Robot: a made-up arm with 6 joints.
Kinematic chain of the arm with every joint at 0, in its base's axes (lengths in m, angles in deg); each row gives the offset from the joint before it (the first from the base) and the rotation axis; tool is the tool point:
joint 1: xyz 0 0 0.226 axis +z
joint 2: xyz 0 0 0 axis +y
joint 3: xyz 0 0 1.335 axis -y
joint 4: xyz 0 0 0 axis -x
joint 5: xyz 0.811 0 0 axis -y
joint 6: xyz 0 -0.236 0 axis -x
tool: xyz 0 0 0
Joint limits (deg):
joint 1: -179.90..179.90
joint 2: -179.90..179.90
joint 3: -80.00..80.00
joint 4: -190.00..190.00
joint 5: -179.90..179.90
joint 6: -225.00..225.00
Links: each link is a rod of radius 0.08 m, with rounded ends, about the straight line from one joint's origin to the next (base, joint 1, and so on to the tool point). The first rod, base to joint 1, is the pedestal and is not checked.
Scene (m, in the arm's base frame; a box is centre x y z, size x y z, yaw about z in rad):
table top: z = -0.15
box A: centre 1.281 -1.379 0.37 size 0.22 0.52 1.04 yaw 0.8
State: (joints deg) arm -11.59 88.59 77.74 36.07 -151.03 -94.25
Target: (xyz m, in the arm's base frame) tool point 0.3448 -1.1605 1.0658
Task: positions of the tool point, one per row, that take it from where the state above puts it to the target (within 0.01 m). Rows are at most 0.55 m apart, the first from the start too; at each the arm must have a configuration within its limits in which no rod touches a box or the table.
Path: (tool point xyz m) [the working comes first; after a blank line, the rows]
Joints at the target: -62.35 21.26 -11.21 8.94 -151.03 -94.25
Straight joint move there: touches box A.

1: 1.9036 -0.9542 0.5785
2: 1.6291 -1.2172 0.9010
3: 1.2809 -1.3790 1.1993
4: 1.1108 -1.4193 1.1953
5: 0.9240 -1.4193 1.1786
6: 0.7288 -1.3763 1.1504
7: 0.5328 -1.2898 1.1123
8: 0.3448 -1.1605 1.0657

